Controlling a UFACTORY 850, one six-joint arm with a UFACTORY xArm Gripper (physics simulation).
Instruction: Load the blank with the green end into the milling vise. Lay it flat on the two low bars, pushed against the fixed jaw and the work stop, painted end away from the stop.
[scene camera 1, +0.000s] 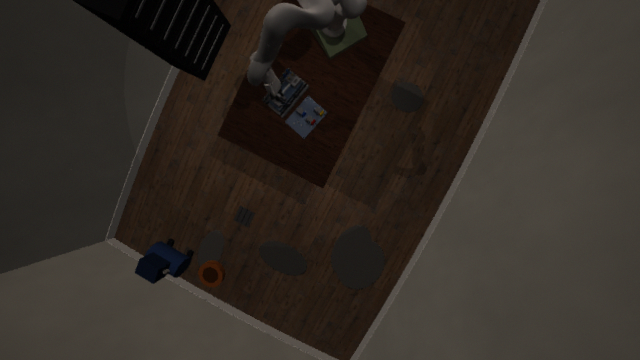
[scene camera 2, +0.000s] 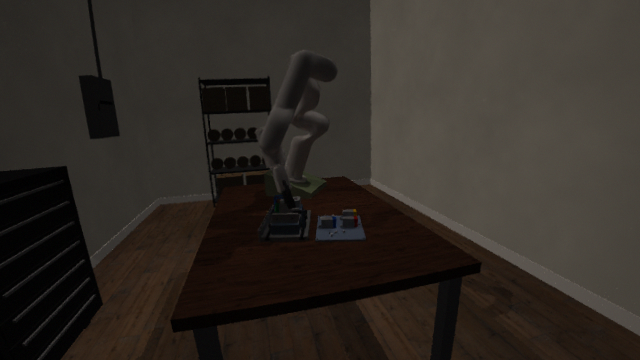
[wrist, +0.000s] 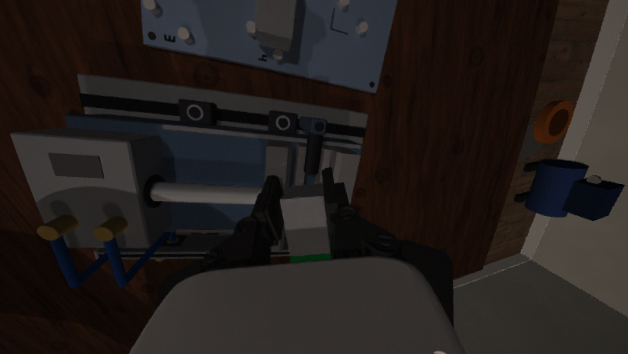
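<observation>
My gripper (wrist: 303, 186) is shut on the grey blank with the green end (wrist: 306, 222). The blank is over the jaw end of the milling vise (scene camera 1: 286, 111) (scene camera 2: 285, 229) (wrist: 215, 160), its green end toward the bottom of the wrist view, away from the work stop (wrist: 313, 150), a dark rod on a blue clamp. The pale fixed jaw (wrist: 346, 167) lies right of the stop; the movable jaw (wrist: 277, 162) lies left of it. The fingers and blank hide much of the jaw gap and the low bars, so I cannot tell whether the blank touches them.
A blue plate (scene camera 1: 301, 131) (scene camera 2: 340, 236) (wrist: 220, 35) beside the vise carries grey blanks with blue, red and yellow ends, and small pegs. A grey block (wrist: 85, 185) with a thick rod stands at the vise's other end. Blue handles (wrist: 65, 260) with yellow knobs stick out beside it.
</observation>
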